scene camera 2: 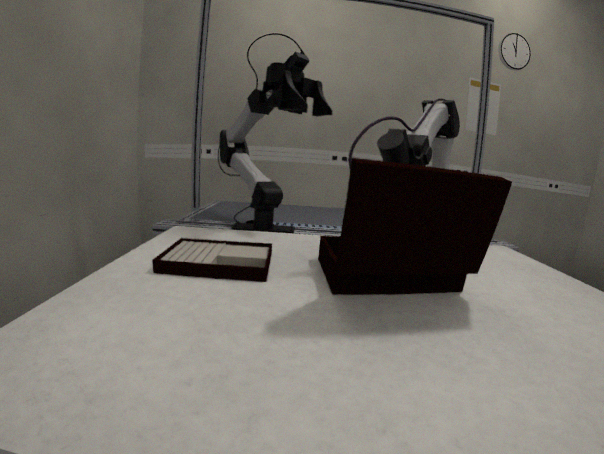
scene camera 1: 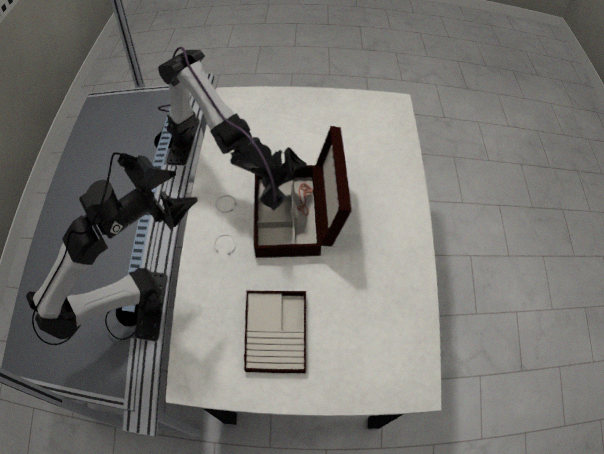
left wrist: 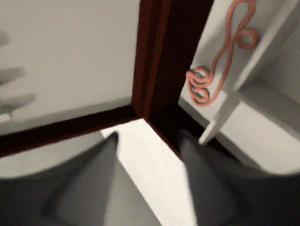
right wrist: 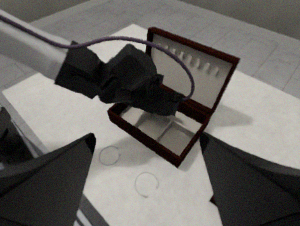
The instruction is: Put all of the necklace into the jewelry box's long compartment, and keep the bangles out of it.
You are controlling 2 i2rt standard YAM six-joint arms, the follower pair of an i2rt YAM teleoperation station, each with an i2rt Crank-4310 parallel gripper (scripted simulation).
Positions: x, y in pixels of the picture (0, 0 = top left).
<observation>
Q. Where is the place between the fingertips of my left gripper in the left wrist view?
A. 149, 132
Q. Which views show my right gripper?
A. Scene camera 2, scene camera 1 and the right wrist view only.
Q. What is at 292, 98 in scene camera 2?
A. My right gripper.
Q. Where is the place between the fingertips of my right gripper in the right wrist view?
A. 147, 135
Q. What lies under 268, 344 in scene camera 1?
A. A divided tray.
</observation>
